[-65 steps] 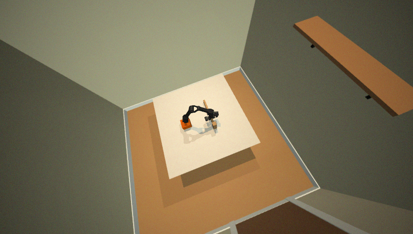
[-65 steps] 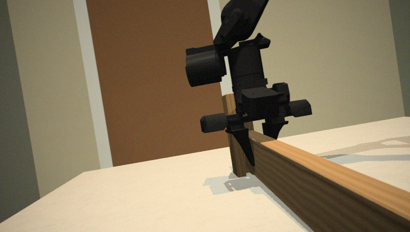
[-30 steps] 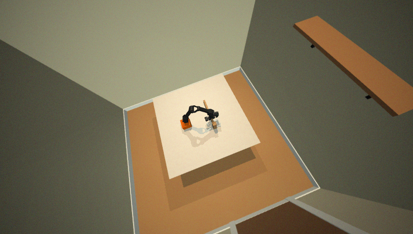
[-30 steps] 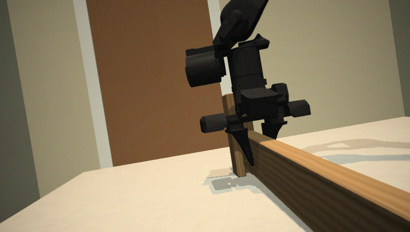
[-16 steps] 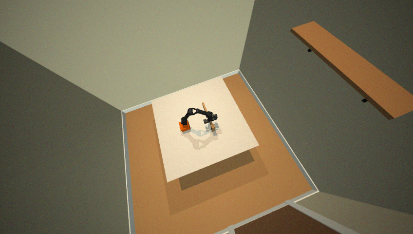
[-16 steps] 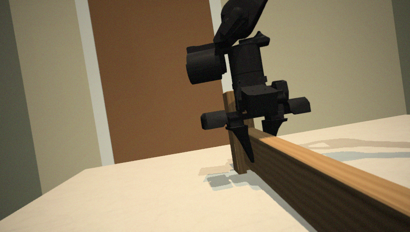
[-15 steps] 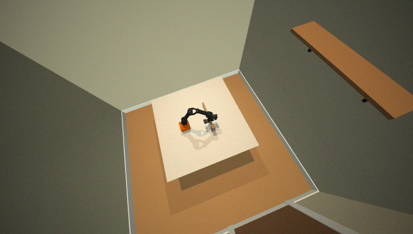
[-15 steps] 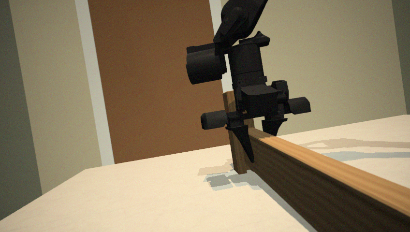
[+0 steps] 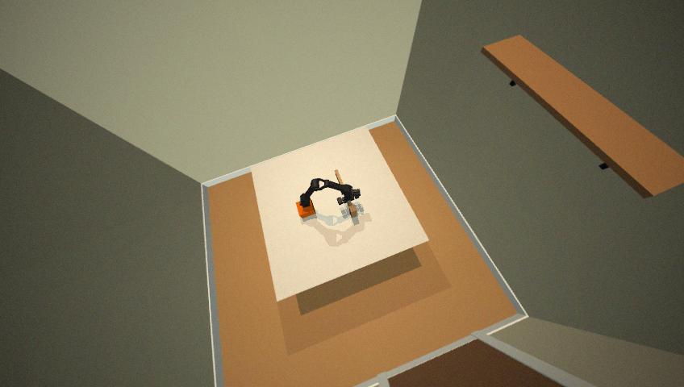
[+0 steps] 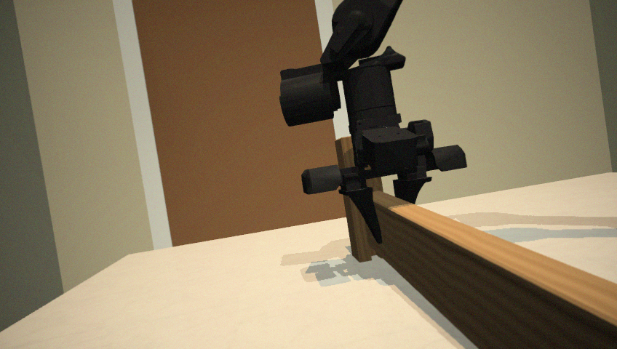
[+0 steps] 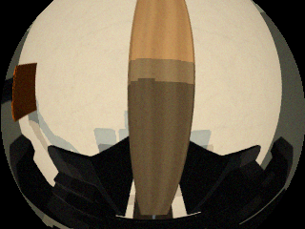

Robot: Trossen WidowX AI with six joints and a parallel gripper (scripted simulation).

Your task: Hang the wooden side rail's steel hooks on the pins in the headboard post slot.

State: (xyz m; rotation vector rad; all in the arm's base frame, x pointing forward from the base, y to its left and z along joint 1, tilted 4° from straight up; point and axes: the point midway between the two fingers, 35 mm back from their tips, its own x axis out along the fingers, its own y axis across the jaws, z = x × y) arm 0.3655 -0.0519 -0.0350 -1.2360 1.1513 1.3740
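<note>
My gripper tip is now 110 mm to the left of the wooden headboard post, 40 mm below it and 10 mm short of it.
</note>
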